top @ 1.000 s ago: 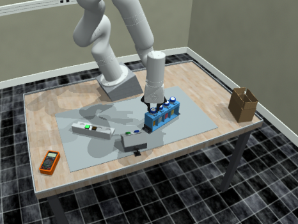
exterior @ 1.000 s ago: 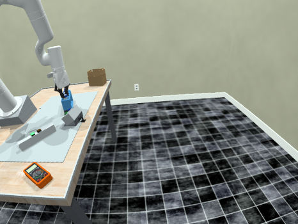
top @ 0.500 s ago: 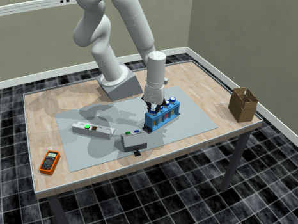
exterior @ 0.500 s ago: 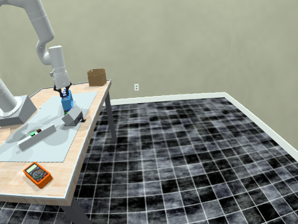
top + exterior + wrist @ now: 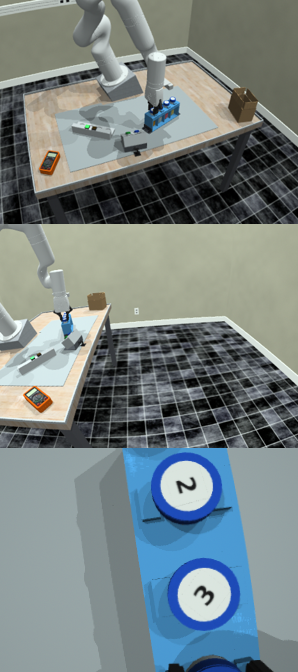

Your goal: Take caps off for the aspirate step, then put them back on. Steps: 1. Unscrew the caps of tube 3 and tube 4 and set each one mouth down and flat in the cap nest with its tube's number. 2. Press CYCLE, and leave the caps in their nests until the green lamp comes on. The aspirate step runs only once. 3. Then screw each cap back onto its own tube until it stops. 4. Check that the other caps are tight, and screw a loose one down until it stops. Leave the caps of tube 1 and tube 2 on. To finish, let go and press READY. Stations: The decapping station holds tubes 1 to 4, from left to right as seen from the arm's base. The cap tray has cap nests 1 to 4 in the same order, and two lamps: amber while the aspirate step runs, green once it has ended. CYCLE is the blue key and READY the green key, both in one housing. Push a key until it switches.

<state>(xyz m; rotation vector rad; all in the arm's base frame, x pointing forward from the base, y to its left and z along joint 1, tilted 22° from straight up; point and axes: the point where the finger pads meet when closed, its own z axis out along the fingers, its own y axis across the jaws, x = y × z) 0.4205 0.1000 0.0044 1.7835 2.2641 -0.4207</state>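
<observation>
Right now my hand is 1 cm above the blue-and-white cap. The rest, counted from my hand: green key (16 cm to the right, 7 cm ahead, 6 cm below); then blue key (12 cm to the right, 7 cm ahead, 6 cm below); then key housing (14 cm to the right, 9 cm ahead, 8 cm below).
</observation>
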